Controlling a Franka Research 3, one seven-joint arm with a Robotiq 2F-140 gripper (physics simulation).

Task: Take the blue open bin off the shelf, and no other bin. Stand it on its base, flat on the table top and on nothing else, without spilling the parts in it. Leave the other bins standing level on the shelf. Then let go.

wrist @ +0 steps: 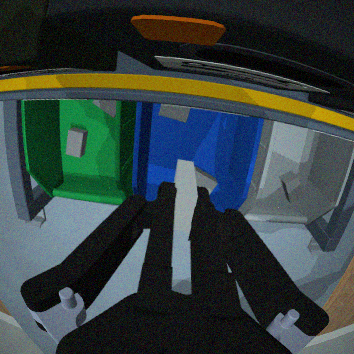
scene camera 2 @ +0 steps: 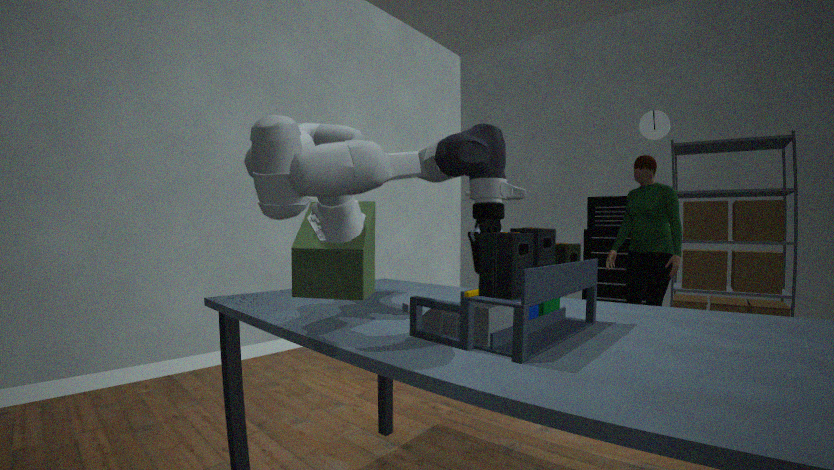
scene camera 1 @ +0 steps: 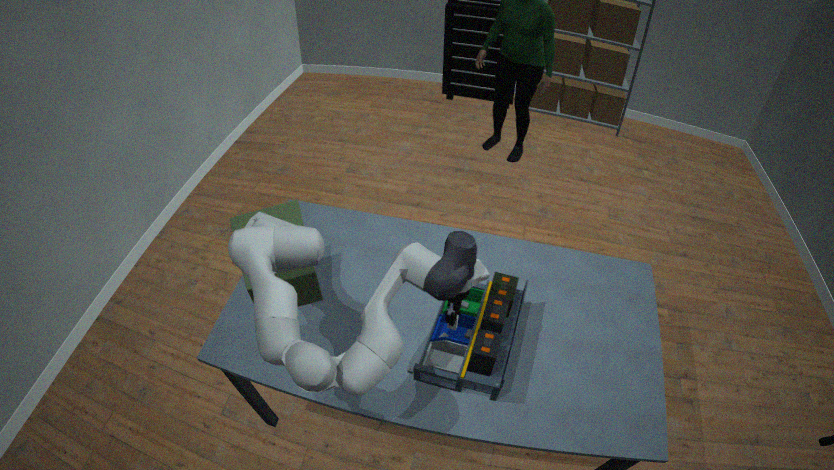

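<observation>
The blue open bin (scene camera 1: 448, 330) (scene camera 2: 533, 312) (wrist: 230, 150) stands on the shelf's lower level, between a green bin (scene camera 1: 473, 307) (scene camera 2: 550, 305) (wrist: 90, 167) and a light grey bin (scene camera 1: 446, 357) (wrist: 320, 172). Two small grey parts show in the blue bin, one at the back and one beside the fingertips. My gripper (scene camera 1: 453, 322) (wrist: 182, 174) is shut with nothing between its fingers. It points down, its tips over or inside the front part of the blue bin. Whether they touch it I cannot tell. In scene camera 2 the fingertips are hidden behind dark boxes.
The shelf (scene camera 1: 437, 379) (scene camera 2: 560, 280) has a yellow bar (scene camera 1: 477, 329) (wrist: 150, 82) above the bins' back part. Tall dark boxes (scene camera 1: 483, 364) (scene camera 2: 504, 262) with orange labels stand behind it, close to the gripper. The table top (scene camera 1: 589, 350) extends around the shelf.
</observation>
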